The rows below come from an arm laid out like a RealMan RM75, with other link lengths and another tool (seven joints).
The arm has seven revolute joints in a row. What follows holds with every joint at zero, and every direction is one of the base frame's. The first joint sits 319.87 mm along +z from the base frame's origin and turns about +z. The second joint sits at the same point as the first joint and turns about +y. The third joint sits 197.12 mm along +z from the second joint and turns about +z. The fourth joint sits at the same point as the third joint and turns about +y. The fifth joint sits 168 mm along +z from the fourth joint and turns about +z. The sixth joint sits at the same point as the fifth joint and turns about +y. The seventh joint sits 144 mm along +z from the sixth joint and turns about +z. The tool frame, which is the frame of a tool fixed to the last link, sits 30 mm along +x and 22 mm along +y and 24 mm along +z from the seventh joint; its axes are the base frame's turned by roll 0, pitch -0.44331 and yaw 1.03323 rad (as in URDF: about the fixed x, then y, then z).
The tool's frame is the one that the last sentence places.
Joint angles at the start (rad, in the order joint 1, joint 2, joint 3, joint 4, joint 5, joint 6, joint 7): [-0.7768 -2.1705 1.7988 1.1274 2.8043 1.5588 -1.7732]
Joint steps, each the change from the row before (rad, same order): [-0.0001 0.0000 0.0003 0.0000 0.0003 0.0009 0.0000]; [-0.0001 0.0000 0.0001 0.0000 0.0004 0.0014 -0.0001]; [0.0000 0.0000 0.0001 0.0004 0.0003 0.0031 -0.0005]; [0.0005 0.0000 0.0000 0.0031 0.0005 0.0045 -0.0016]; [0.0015 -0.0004 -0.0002 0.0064 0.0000 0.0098 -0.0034]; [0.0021 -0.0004 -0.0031 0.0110 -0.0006 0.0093 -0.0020]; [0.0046 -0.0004 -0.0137 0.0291 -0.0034 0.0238 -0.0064]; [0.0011 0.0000 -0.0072 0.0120 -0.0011 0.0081 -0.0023]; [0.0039 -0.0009 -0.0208 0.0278 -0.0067 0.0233 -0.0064]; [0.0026 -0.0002 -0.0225 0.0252 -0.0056 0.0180 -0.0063]
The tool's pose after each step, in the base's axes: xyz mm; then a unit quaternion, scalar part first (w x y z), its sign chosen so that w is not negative. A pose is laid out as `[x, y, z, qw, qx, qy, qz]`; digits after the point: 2 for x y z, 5 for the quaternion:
[-154.11, 227.73, 11.44, 0.10043, 0.57885, -0.66702, -0.45818]
[-154.23, 227.59, 11.58, 0.10113, 0.57875, -0.66690, -0.45833]
[-154.38, 227.24, 11.83, 0.10246, 0.57885, -0.66653, -0.45845]
[-154.18, 226.87, 12.21, 0.10332, 0.57909, -0.66602, -0.45870]
[-153.71, 225.81, 12.84, 0.10533, 0.58022, -0.66479, -0.45860]
[-152.27, 225.25, 13.59, 0.10466, 0.58172, -0.66413, -0.45780]
[-147.90, 224.51, 15.86, 0.10085, 0.58793, -0.66077, -0.45558]
[-145.85, 224.76, 16.85, 0.09793, 0.59044, -0.65943, -0.45490]
[-140.92, 224.33, 19.27, 0.09248, 0.59972, -0.65433, -0.45126]
[-136.18, 225.05, 21.79, 0.08493, 0.60864, -0.64889, -0.44865]

